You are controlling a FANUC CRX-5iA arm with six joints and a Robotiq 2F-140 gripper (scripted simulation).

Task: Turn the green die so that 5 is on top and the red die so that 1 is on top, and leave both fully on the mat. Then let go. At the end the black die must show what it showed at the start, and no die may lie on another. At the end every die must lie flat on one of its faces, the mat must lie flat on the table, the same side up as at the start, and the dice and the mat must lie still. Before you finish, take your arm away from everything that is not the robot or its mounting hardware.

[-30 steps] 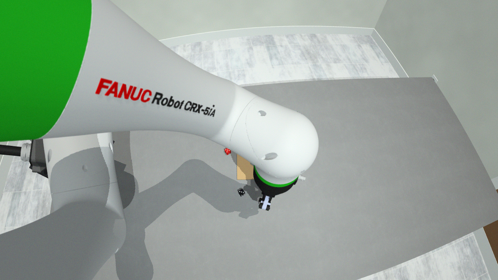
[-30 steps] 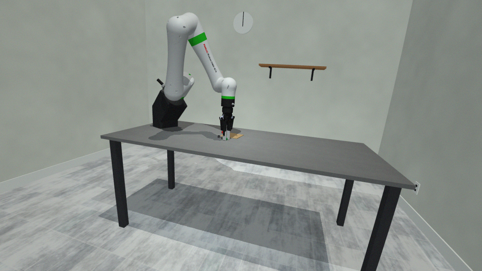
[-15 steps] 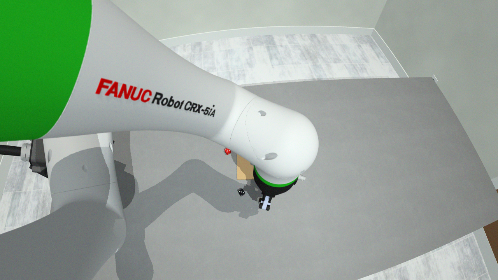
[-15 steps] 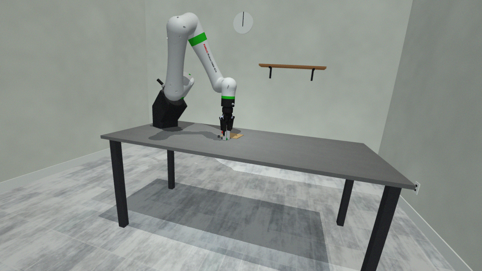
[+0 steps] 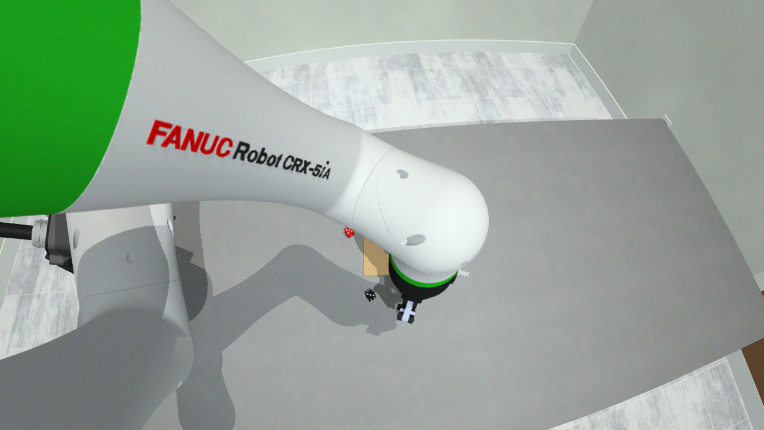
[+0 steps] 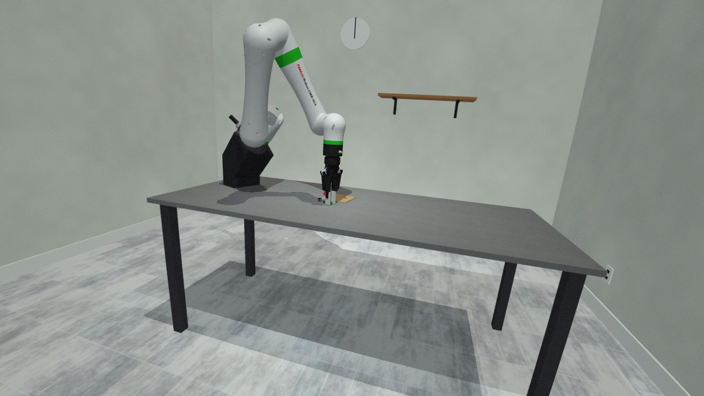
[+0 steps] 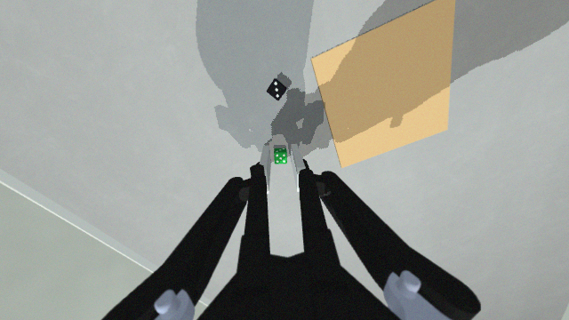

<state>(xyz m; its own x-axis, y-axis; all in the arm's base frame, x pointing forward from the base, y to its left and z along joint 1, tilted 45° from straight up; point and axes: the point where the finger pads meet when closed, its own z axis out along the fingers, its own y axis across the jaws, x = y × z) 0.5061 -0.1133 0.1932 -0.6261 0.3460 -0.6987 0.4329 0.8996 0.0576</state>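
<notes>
Now: hand 30 mm above the green die. Round my hand: red die (190 mm to the left, 70 mm behind, 30 mm below); tan mat (140 mm to the left, 30 mm below, 20 mm ahead); black die (60 mm behind, 40 mm to the left, 30 mm below).
</notes>
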